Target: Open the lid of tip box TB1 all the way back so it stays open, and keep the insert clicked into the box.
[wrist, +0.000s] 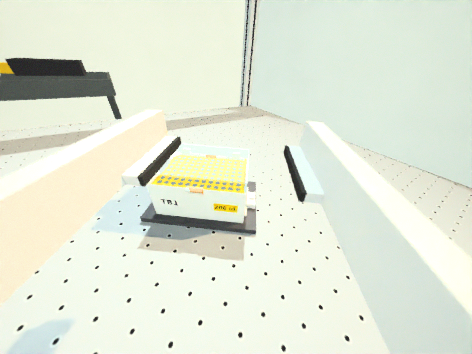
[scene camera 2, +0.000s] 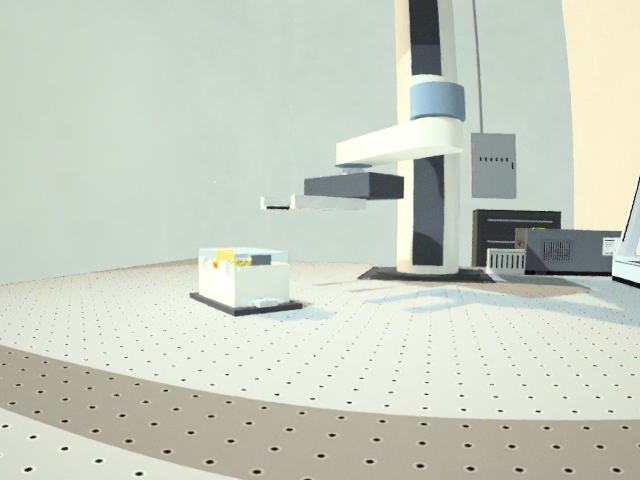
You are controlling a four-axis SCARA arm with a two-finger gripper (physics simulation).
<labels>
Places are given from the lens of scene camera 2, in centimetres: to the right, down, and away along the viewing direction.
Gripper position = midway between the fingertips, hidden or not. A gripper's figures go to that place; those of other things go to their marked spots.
my gripper point(scene camera 2: 276, 202): -7, -6, 73
clear lid point(scene camera 2: 247, 256): -9, 2, 58
grey device point(scene camera 2: 588, 256): 67, 4, 99
The marked spots on the clear lid and the grey device are 87 cm apart.
</labels>
